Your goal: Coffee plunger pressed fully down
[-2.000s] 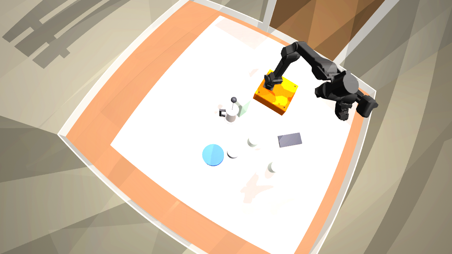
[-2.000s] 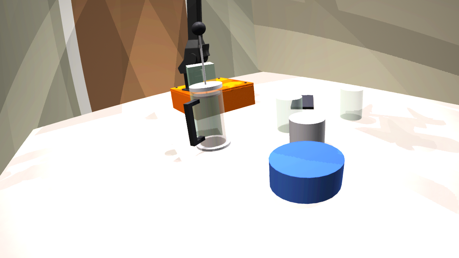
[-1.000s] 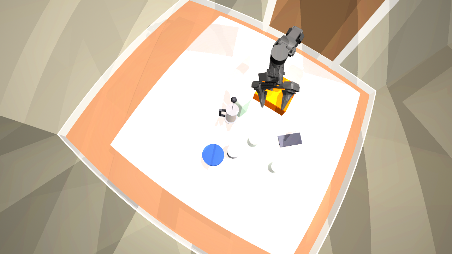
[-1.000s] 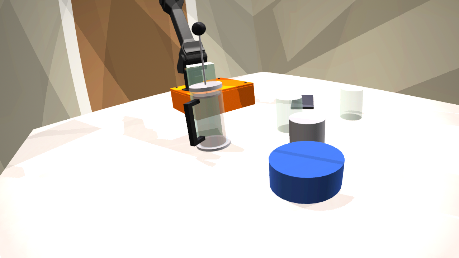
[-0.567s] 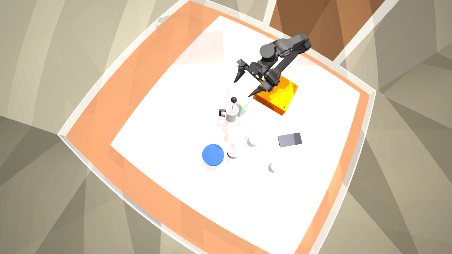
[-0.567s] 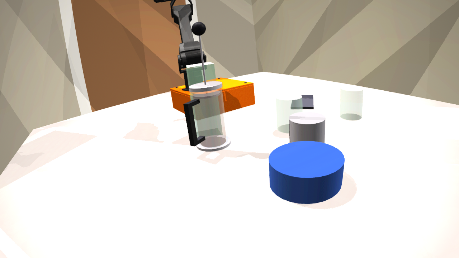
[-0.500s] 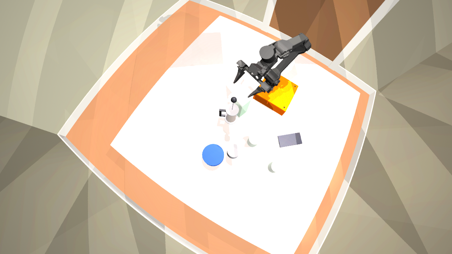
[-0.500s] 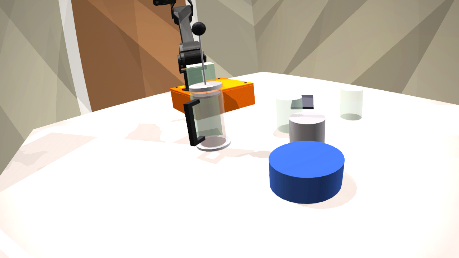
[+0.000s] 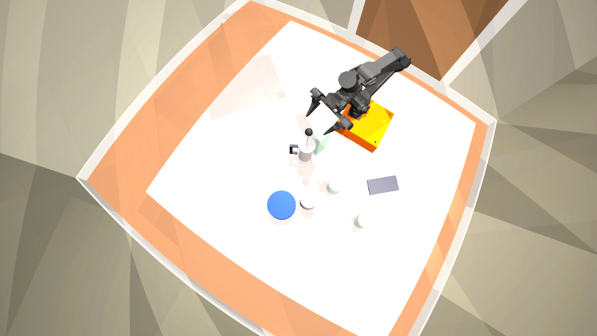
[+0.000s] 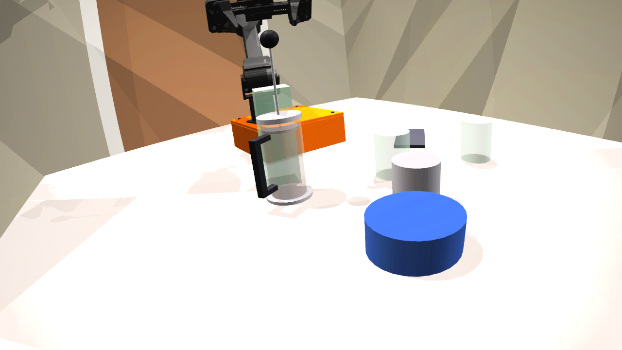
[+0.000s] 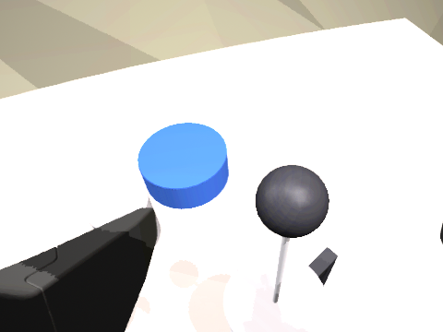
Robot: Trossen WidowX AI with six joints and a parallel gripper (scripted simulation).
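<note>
Right now the coffee press is 3 cm ahead of my gripper tip, 3 cm to the right of it and 15 cm below it. The rest, counted from my gripper tip: blue disc: 27 cm ahead, 1 cm to the right, 26 cm below; grey cylinder: 21 cm ahead, 8 cm to the left, 24 cm below; green translucent block: 4 cm behind, 2 cm to the left, 19 cm below.
</note>
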